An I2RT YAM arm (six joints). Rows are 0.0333 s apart.
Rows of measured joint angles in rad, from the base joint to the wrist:
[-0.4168, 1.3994, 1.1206, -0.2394, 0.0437, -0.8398]
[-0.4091, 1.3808, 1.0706, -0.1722, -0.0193, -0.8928]
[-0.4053, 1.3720, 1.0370, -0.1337, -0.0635, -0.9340]
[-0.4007, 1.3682, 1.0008, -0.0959, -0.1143, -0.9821]
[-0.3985, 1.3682, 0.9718, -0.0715, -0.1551, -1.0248]
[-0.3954, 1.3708, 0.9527, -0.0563, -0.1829, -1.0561]
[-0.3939, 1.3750, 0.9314, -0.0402, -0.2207, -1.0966]
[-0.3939, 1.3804, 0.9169, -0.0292, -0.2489, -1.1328]
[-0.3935, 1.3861, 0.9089, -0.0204, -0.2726, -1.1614]
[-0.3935, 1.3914, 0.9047, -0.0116, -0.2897, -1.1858]
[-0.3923, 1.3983, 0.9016, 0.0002, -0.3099, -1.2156]
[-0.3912, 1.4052, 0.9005, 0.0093, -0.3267, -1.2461]
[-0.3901, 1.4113, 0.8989, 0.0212, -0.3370, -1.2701]
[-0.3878, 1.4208, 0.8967, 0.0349, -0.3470, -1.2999]
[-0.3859, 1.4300, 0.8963, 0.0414, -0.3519, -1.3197]
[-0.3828, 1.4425, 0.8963, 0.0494, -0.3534, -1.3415]
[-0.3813, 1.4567, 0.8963, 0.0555, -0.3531, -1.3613]
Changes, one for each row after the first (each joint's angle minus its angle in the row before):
[0.0077, -0.0186, -0.0500, 0.0672, -0.0630, -0.0530]
[0.0038, -0.0088, -0.0336, 0.0385, -0.0442, -0.0412]
[0.0046, -0.0038, -0.0362, 0.0378, -0.0508, -0.0481]
[0.0022, 0.0000, -0.0290, 0.0244, -0.0408, -0.0427]
[0.0031, 0.0026, -0.0191, 0.0152, -0.0278, -0.0313]
[0.0015, 0.0042, -0.0213, 0.0161, -0.0378, -0.0405]
[0.0000, 0.0054, -0.0145, 0.0110, -0.0282, -0.0362]
[0.0004, 0.0057, -0.0080, 0.0088, -0.0237, -0.0286]
[0.0000, 0.0053, -0.0042, 0.0088, -0.0171, -0.0244]
[0.0012, 0.0069, -0.0031, 0.0118, -0.0202, -0.0298]
[0.0011, 0.0069, -0.0011, 0.0091, -0.0168, -0.0305]
[0.0011, 0.0061, -0.0016, 0.0119, -0.0103, -0.0240]
[0.0023, 0.0095, -0.0022, 0.0137, -0.0100, -0.0298]
[0.0019, 0.0092, -0.0004, 0.0065, -0.0049, -0.0198]
[0.0031, 0.0125, 0.0000, 0.0080, -0.0015, -0.0218]
[0.0015, 0.0142, 0.0000, 0.0061, 0.0003, -0.0198]

